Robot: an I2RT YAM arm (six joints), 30 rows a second.
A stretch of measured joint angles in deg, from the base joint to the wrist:
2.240 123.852 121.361 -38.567 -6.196 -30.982
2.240 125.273 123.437 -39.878 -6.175 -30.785
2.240 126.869 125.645 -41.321 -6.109 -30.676
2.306 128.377 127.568 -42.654 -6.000 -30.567
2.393 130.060 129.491 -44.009 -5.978 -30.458
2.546 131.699 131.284 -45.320 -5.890 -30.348
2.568 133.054 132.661 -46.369 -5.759 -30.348
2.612 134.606 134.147 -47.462 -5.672 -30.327
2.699 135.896 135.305 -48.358 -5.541 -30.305
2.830 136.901 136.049 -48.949 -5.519 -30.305
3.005 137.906 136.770 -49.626 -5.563 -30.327
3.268 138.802 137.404 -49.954 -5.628 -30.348
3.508 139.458 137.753 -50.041 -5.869 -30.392
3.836 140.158 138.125 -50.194 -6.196 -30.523
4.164 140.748 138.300 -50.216 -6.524 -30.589
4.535 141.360 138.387 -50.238 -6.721 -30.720
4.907 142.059 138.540 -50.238 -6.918 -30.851
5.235 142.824 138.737 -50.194 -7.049 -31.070
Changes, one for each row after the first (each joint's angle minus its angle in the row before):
0.000 1.421 2.076 -1.311 0.021 0.197
0.000 1.596 2.208 -1.443 0.066 0.109
0.066 1.508 1.923 -1.333 0.109 0.109
0.087 1.683 1.923 -1.355 0.022 0.109
0.153 1.639 1.793 -1.311 0.088 0.110
0.022 1.355 1.377 -1.049 0.131 0.000
0.044 1.552 1.486 -1.093 0.087 0.021
0.087 1.290 1.158 -0.896 0.131 0.022
0.131 1.005 0.744 -0.591 0.022 0.000
0.175 1.005 0.721 -0.677 -0.044 -0.022
0.263 0.896 0.634 -0.328 -0.065 -0.021
0.240 0.656 0.349 -0.087 -0.241 -0.044
0.328 0.700 0.372 -0.153 -0.327 -0.131
0.328 0.590 0.175 -0.022 -0.328 -0.066
0.371 0.612 0.087 -0.022 -0.197 -0.131
0.372 0.699 0.153 0.000 -0.197 -0.131
0.328 0.765 0.197 0.044 -0.131 -0.219

